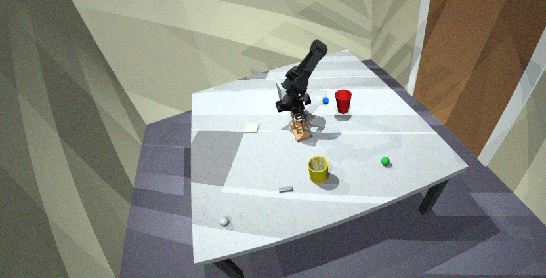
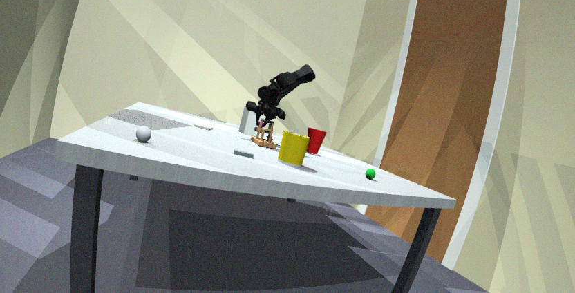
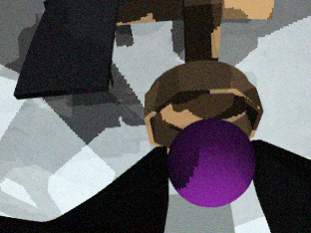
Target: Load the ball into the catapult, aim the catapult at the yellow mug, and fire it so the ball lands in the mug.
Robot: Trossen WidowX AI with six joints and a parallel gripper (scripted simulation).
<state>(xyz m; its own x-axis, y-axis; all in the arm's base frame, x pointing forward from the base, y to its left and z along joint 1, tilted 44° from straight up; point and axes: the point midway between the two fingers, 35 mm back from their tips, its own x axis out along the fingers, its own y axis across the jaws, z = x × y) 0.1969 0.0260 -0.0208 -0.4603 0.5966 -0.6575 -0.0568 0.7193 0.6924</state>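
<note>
My gripper tip is now 1 cm below the purple ball. The rest, counted from my gripper tip: wooden catapult: 7 cm ahead, 2 cm to the left, 2 cm below; then white square: 2 cm behind, 26 cm to the right, 6 cm below; then blue ball: 8 cm behind, 21 cm to the left, 5 cm below.
</note>
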